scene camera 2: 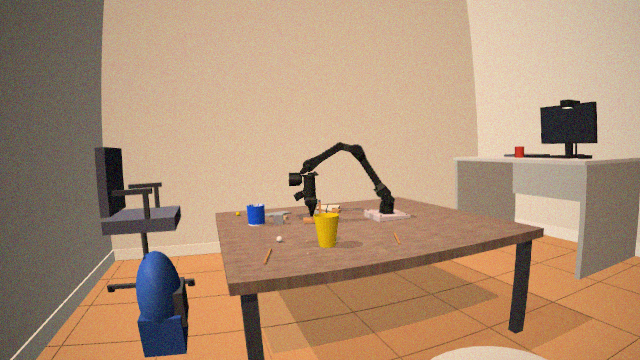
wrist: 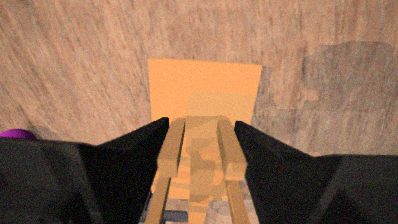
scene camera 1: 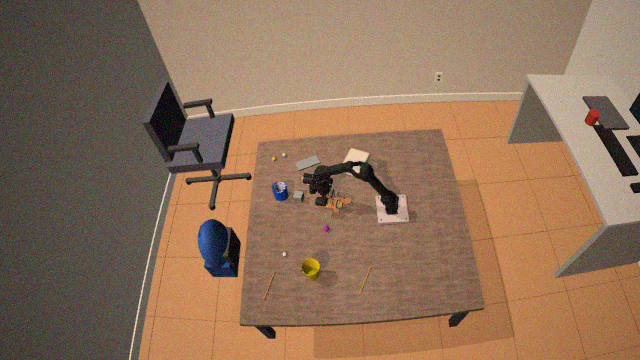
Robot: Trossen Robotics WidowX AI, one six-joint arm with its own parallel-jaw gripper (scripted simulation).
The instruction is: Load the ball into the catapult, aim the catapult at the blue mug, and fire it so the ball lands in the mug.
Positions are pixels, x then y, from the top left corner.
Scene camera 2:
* yellow cup: 326,224
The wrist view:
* my gripper: 202,124
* wooden catapult: 201,159
